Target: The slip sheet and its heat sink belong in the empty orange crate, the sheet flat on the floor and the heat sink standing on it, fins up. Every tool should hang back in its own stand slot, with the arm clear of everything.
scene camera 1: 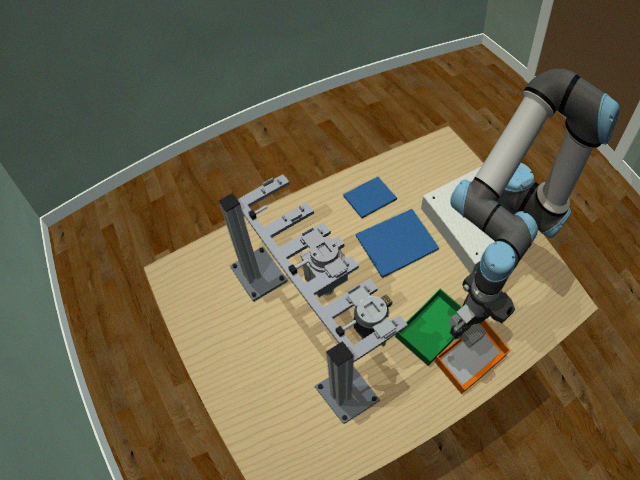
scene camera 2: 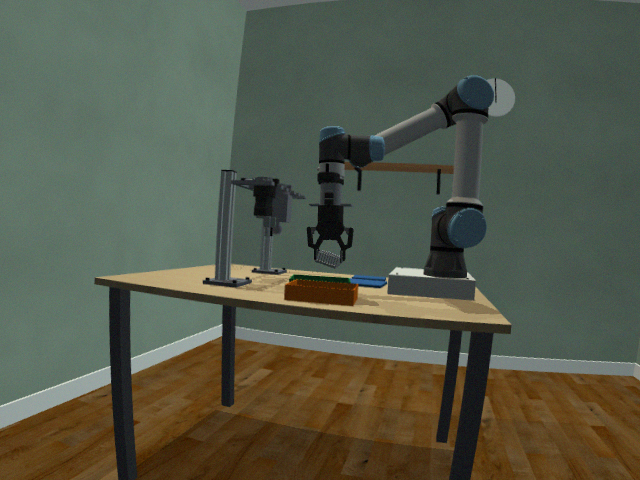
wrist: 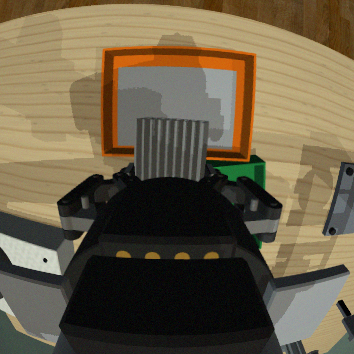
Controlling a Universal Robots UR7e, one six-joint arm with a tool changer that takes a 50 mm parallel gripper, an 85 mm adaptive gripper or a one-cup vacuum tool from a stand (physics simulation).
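Seen in the pictures: end effector, tool point: (scene camera 2: 330, 199); arm's base, origin of the base link: (scene camera 2: 445, 275).
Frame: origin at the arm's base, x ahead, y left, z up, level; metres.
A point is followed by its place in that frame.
The 85 mm adaptive gripper (scene camera 2: 329, 254) (wrist: 172, 172) is on the arm, pointing down, shut on the grey finned heat sink (scene camera 1: 471, 335) {z 0.060, x 0.295, y 0.348 m} (scene camera 2: 328, 258) {z 0.048, x 0.278, y 0.351 m} (wrist: 171, 147) {z 0.046, x 0.285, y 0.341 m}. The heat sink hangs in the air above the orange crate (scene camera 1: 485, 370) {z -0.064, x 0.249, y 0.436 m} (scene camera 2: 320, 294) {z -0.042, x 0.250, y 0.445 m} (wrist: 249, 100) {z -0.034, x 0.359, y 0.415 m}, towards its green-tray side. Its fins show from above in the wrist view; it looks slightly slanted in scene camera 2. The grey slip sheet (scene camera 1: 465, 364) {z -0.062, x 0.301, y 0.392 m} (wrist: 180, 95) {z -0.061, x 0.276, y 0.390 m} lies flat on the crate floor, partly in shadow and partly hidden behind the heat sink.
A green tray (scene camera 1: 431, 328) {z -0.064, x 0.355, y 0.244 m} (wrist: 256, 172) {z -0.052, x 0.412, y 0.329 m} adjoins the crate. Two tools (scene camera 1: 323, 253) {z 0.281, x 0.620, y 0.106 m} (scene camera 1: 372, 311) {z 0.282, x 0.566, y 0.276 m} hang in the tool stand (scene camera 1: 341, 374) {z 0.233, x 0.668, y 0.378 m} (scene camera 2: 225, 227) {z 0.119, x 0.648, y 0.372 m}; its two far slots are vacant. Two blue mats (scene camera 1: 369, 196) {z -0.057, x 0.369, y -0.246 m} (scene camera 1: 398, 242) {z -0.056, x 0.346, y -0.055 m} lie beside the white robot base (scene camera 1: 444, 219) {z 0.001, x 0.195, y -0.052 m} (scene camera 2: 429, 285) {z -0.028, x 0.033, y 0.098 m}.
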